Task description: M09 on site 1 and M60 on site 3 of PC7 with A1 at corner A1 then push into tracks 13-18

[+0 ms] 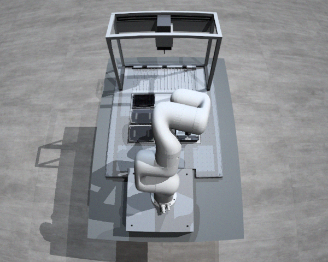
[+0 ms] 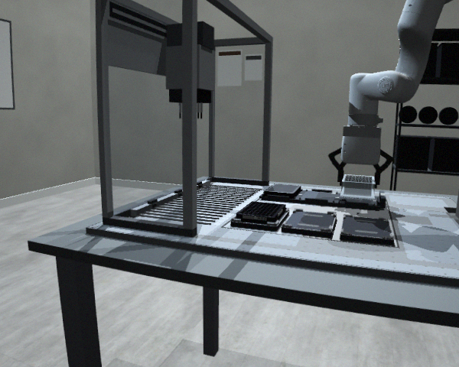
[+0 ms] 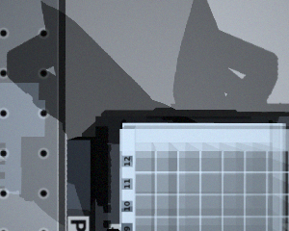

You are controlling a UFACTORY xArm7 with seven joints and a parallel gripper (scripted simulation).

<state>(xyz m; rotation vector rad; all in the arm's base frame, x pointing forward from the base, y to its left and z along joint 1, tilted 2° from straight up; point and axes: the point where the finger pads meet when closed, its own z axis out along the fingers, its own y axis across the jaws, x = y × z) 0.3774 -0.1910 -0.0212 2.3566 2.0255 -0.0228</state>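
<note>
The plate carrier PC7 lies 10 cm ahead of my hand, 1 cm to the right of it and 4 cm below it. Round my hand: deep-well block M09: 1 cm below; nest S1: 2 cm ahead, 26 cm to the left, 5 cm below; nest S2: 13 cm ahead, 24 cm to the left, 5 cm below.
</note>
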